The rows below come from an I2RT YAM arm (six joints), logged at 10 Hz.
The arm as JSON. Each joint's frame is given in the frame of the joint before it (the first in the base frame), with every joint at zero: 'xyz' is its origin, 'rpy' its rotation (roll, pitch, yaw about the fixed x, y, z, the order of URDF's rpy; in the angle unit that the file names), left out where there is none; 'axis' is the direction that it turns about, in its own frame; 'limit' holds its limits. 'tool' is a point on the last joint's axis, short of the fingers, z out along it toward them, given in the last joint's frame.
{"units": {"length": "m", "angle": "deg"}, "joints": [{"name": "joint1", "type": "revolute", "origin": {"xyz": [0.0, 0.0, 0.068]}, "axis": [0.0, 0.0, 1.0], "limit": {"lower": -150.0, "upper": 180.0}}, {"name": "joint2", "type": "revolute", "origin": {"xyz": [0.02, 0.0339, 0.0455], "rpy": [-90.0, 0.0, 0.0]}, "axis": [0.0, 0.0, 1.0], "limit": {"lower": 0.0, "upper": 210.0}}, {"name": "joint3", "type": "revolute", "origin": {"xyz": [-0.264, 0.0, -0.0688], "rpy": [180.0, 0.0, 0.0]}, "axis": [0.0, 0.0, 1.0], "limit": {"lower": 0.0, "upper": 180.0}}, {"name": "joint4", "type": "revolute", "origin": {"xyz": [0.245, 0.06, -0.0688]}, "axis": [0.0, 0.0, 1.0], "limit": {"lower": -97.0, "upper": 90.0}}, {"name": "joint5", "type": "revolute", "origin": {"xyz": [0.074, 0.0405, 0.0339], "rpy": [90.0, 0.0, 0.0]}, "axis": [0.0, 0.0, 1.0], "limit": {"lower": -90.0, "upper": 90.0}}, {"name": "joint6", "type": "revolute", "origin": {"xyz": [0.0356, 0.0, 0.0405], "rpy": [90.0, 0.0, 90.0]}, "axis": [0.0, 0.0, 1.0], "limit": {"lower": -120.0, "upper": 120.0}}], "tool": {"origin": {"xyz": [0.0, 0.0, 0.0], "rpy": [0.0, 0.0, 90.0]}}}
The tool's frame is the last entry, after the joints.
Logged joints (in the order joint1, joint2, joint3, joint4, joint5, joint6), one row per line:
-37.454, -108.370, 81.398, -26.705, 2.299, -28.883
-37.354, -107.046, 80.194, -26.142, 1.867, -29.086
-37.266, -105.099, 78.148, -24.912, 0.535, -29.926
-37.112, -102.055, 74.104, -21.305, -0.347, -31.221
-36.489, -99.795, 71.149, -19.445, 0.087, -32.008
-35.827, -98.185, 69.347, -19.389, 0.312, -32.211
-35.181, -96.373, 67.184, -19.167, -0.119, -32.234
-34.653, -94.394, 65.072, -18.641, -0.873, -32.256
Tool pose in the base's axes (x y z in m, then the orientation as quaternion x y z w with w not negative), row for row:
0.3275, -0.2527, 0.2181, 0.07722, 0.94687, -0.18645, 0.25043
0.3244, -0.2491, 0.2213, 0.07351, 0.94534, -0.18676, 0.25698
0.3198, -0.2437, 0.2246, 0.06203, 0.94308, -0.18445, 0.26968
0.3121, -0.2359, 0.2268, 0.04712, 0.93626, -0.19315, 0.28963
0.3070, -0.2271, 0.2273, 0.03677, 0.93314, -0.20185, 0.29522
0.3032, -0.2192, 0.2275, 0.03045, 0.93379, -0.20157, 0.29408
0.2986, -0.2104, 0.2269, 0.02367, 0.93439, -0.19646, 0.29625
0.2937, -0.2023, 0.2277, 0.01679, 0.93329, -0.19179, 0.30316
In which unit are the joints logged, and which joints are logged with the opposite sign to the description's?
The joints are logged in degrees. Opposite sign: joint2.
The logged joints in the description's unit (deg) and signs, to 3 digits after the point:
-37.454, 108.370, 81.398, -26.705, 2.299, -28.883
-37.354, 107.046, 80.194, -26.142, 1.867, -29.086
-37.266, 105.099, 78.148, -24.912, 0.535, -29.926
-37.112, 102.055, 74.104, -21.305, -0.347, -31.221
-36.489, 99.795, 71.149, -19.445, 0.087, -32.008
-35.827, 98.185, 69.347, -19.389, 0.312, -32.211
-35.181, 96.373, 67.184, -19.167, -0.119, -32.234
-34.653, 94.394, 65.072, -18.641, -0.873, -32.256

